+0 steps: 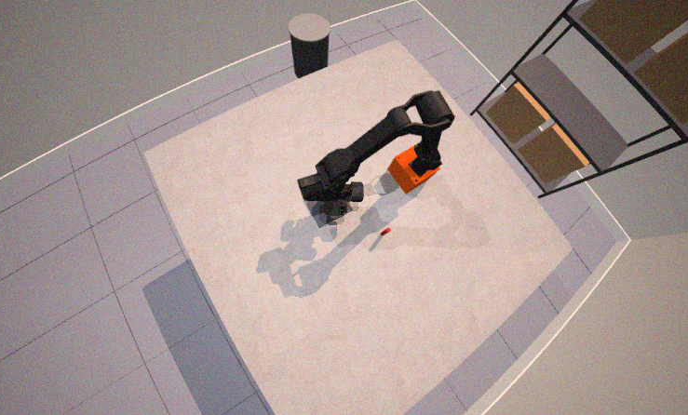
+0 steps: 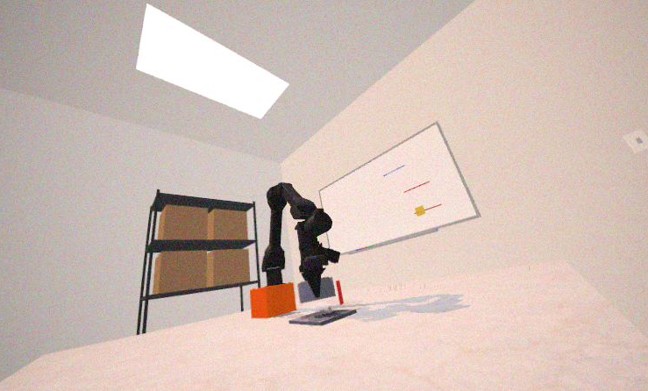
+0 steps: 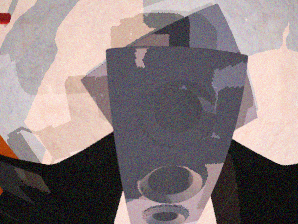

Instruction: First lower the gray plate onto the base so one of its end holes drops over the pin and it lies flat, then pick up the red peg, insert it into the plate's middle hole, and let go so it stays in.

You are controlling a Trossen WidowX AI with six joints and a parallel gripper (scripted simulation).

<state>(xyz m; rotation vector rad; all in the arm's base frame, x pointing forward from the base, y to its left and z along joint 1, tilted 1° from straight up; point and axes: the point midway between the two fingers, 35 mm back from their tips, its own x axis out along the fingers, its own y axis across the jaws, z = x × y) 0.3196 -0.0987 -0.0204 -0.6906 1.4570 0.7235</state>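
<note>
Right now my gripper tip is 4 cm above the dark base, 2 cm short of it and 1 cm to the right of it. From my gripper tip the other things lie so: red peg (20 cm to the left, 8 cm behind, 1 cm below); then gray plate (3 cm above).
</note>
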